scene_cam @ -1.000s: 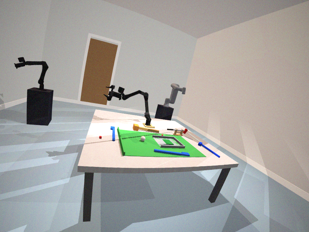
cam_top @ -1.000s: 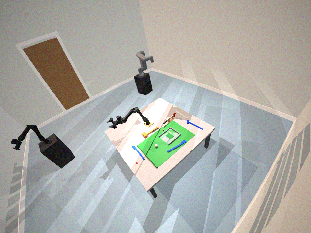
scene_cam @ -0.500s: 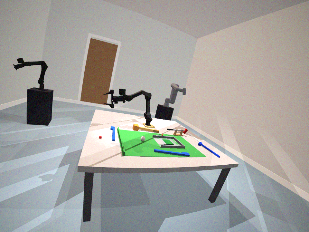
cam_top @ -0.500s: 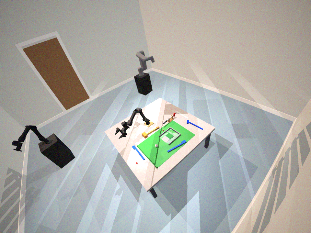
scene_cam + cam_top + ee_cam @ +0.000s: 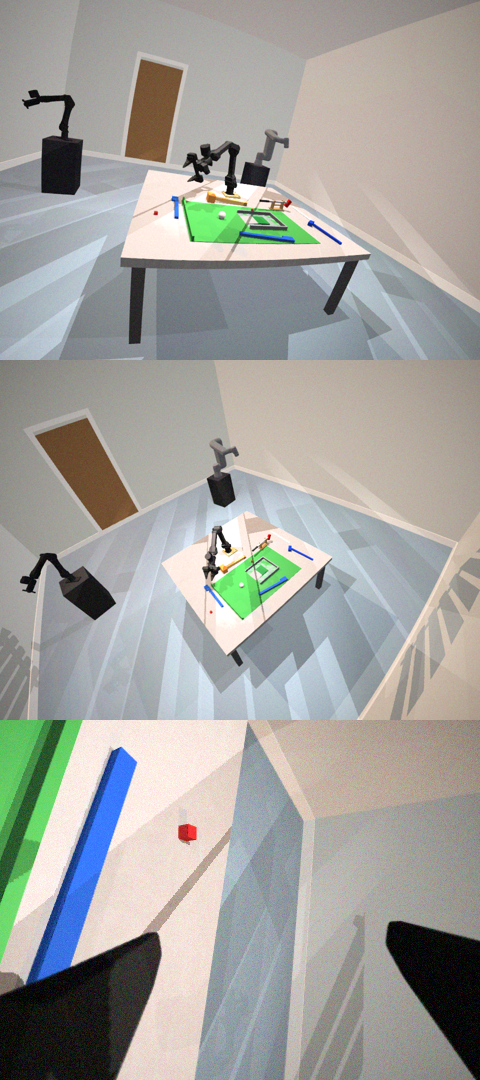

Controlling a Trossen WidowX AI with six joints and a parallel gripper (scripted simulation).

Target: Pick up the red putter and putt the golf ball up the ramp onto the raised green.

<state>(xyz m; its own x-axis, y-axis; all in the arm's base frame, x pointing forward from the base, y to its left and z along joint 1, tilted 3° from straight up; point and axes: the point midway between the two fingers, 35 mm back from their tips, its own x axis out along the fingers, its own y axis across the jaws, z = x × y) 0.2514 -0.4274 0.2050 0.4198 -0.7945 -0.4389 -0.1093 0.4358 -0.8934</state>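
Right now my gripper tip is 72 cm to the right of the red putter, 13 cm above it and 1 cm short of it. The rest, counted from my gripper tip: wooden stand (74 cm to the left, 16 cm below, 1 cm ahead); then white golf ball (20 cm to the left, 17 cm below, 16 cm ahead); then green mat (35 cm to the left, 21 cm ahead, 19 cm below).
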